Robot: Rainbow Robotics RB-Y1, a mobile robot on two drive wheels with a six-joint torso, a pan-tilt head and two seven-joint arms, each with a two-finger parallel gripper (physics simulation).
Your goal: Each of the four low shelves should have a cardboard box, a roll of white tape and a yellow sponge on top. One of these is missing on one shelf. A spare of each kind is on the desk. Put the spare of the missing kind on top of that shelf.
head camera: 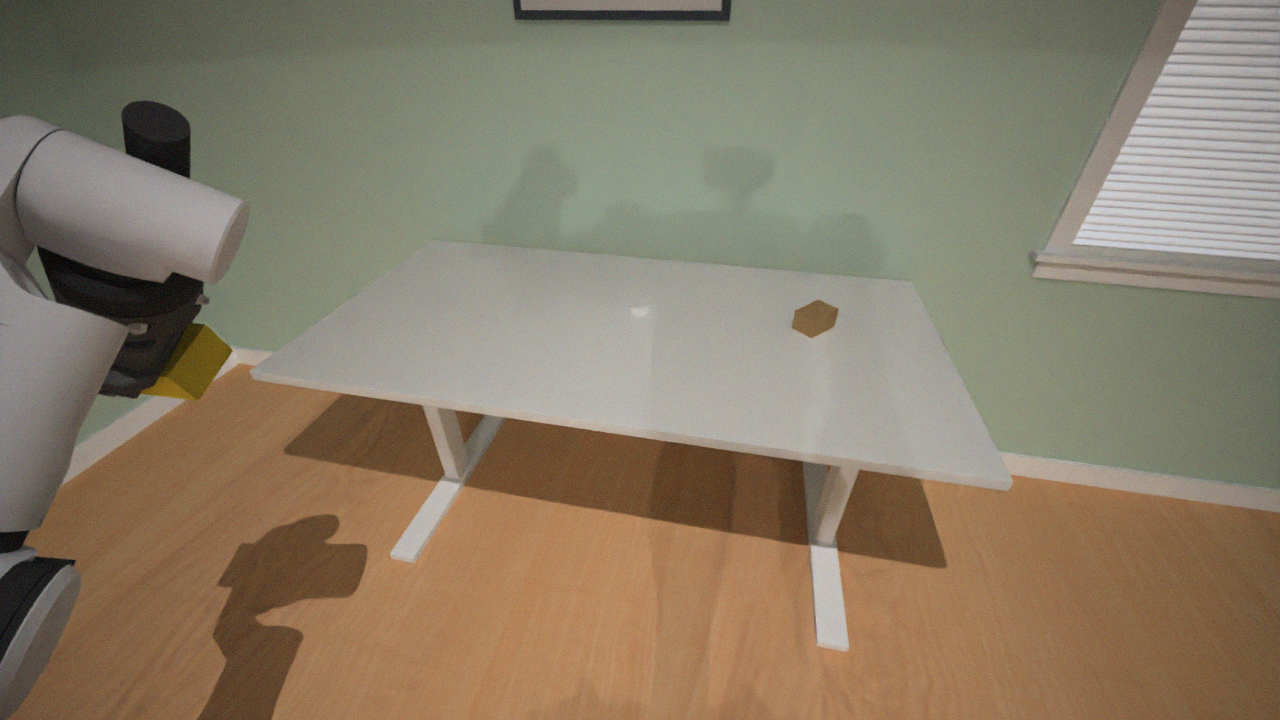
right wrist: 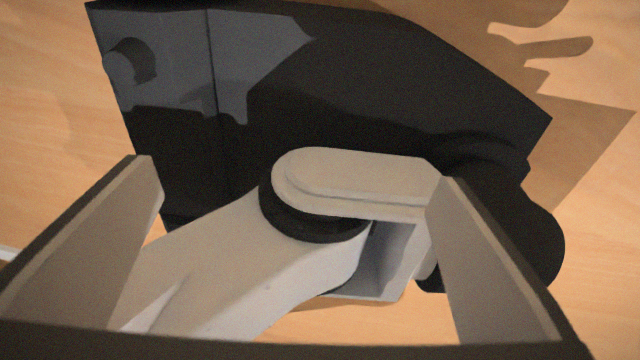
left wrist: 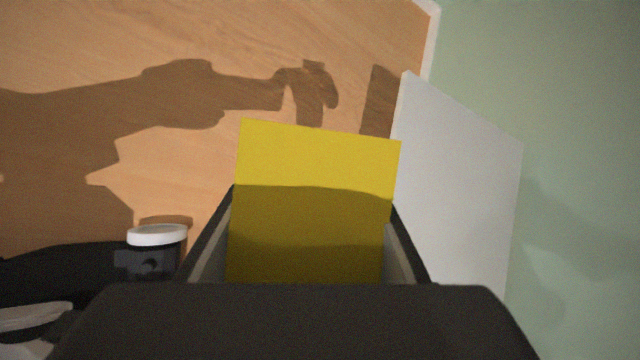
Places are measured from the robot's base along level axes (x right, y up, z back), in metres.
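Where they show: left gripper, between the fingertips: (head camera: 143, 362) (left wrist: 309, 195); right gripper, between the fingertips: (right wrist: 298, 186).
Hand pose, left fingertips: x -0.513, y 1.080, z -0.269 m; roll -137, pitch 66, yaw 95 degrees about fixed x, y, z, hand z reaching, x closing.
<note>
Each offset is from my left fingertips to the top centre of the thing. "*": to the spot under its first point. Level surfaces: height alone.
My left gripper (left wrist: 309, 195) is shut on a yellow sponge @[dx +0.020, dy +0.046, dz +0.004 m] (head camera: 198, 362) (left wrist: 317, 160), at the left of the head view, held above floor height beside the desk's left end. A small brown cardboard box @[dx +0.914, dy -0.309, dz -0.678 m] (head camera: 814, 318) stands on the white desk @[dy -0.359 m] (head camera: 554, 358) (left wrist: 455, 190), toward its right end. A small white thing @[dx +0.481, dy -0.335, dz -0.745 m] (head camera: 639, 310), perhaps the white tape roll, lies near the desk's middle; it is hard to make out. My right gripper (right wrist: 298, 186) is open and empty in the right wrist view, with the robot's own body behind it. The low shelves do not show in these views.
The desk stands near a green wall (head camera: 358, 134) (left wrist: 565, 100) with a framed picture (head camera: 623, 14) at the top and a window with blinds @[* dx +1.779, dy +0.018, dz -0.882 m] (head camera: 1190, 152) at the right. The desk's white legs @[* dx -0.154, dy -0.858, dz -0.762 m] (head camera: 444, 438) (head camera: 827, 573) stand on the wooden floor @[dy -1.079 m] (head camera: 554, 608).
</note>
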